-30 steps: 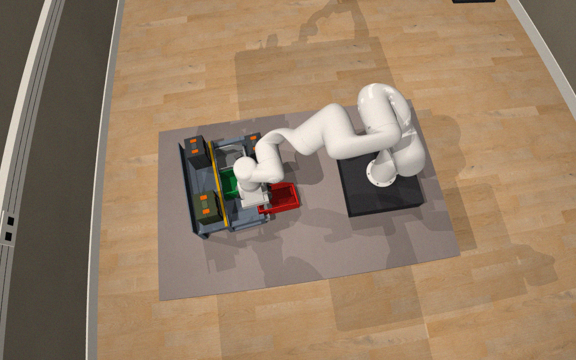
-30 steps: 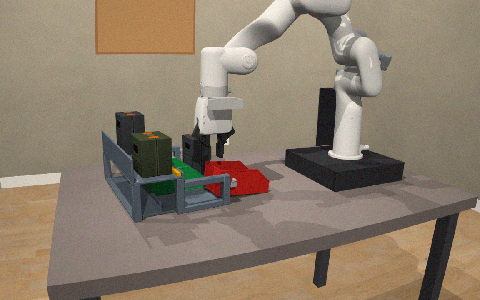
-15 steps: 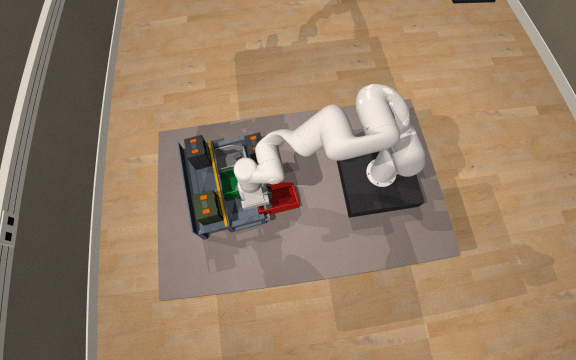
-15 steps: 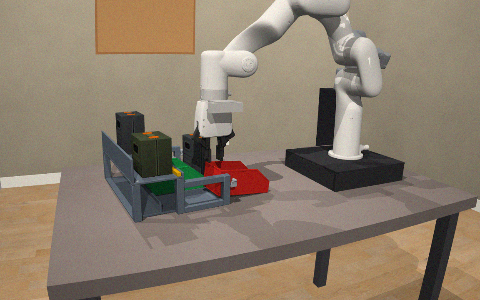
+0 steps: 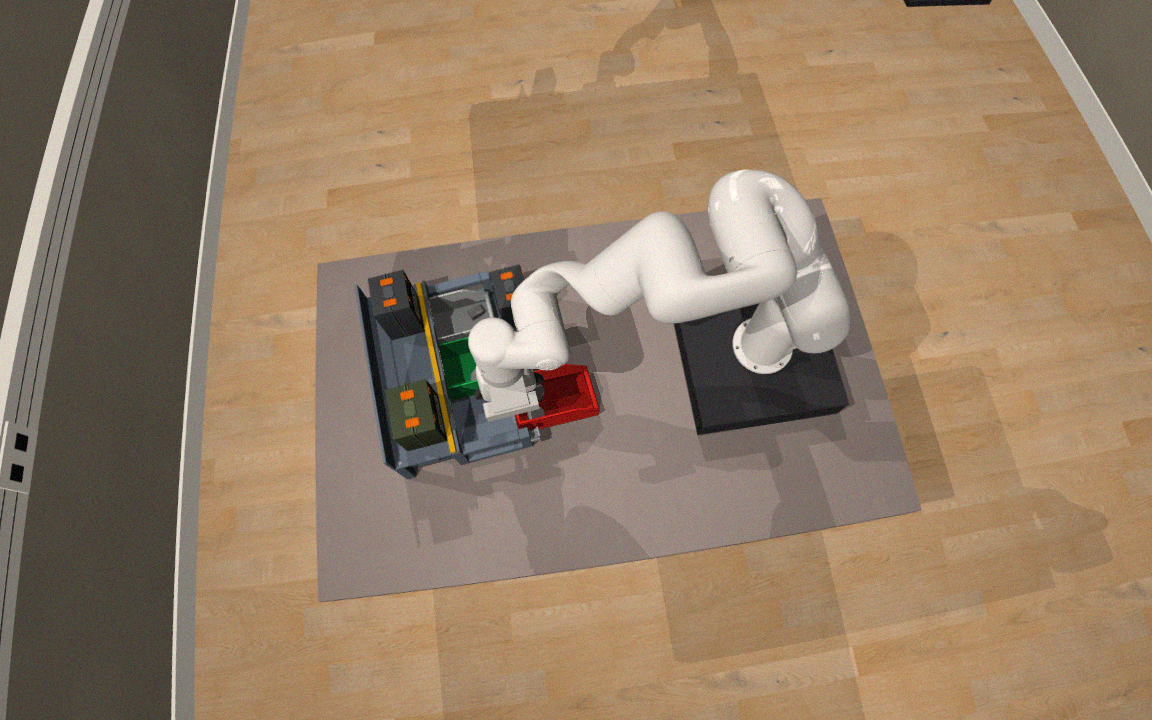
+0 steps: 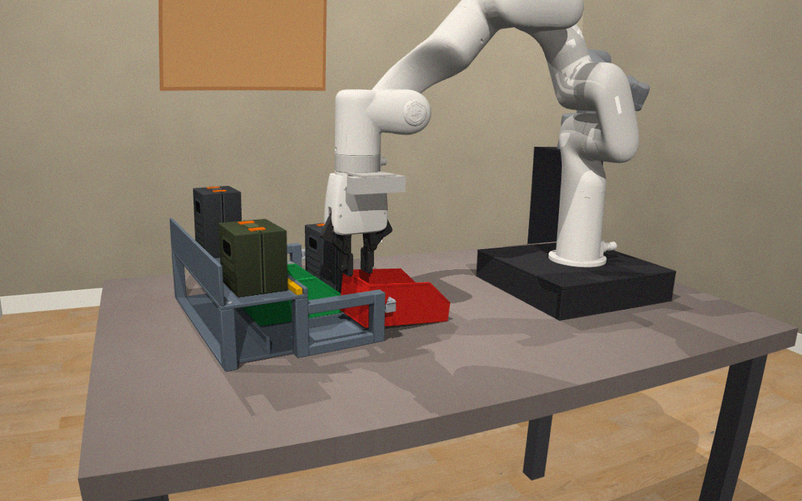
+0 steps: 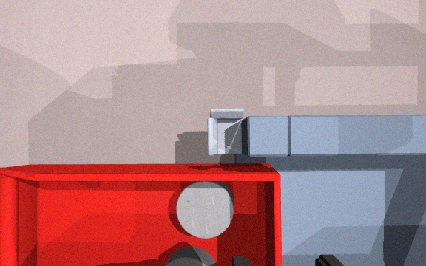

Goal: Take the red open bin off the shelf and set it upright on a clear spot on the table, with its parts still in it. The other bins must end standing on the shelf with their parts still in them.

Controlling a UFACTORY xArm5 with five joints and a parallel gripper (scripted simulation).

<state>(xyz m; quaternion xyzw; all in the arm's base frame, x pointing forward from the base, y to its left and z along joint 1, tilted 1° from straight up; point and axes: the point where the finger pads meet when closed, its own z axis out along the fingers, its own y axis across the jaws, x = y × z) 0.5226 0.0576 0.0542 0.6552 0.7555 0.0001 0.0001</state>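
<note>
My gripper is now 90 mm above the grey disc, 40 mm past it and 20 mm to the right of it. Round my hand: red open bin (80 mm behind, 70 mm below, 10 mm to the right); then green bin (100 mm to the right, 100 mm ahead, 80 mm below); then grey shelf (130 mm ahead, 90 mm to the right, 50 mm below).
</note>
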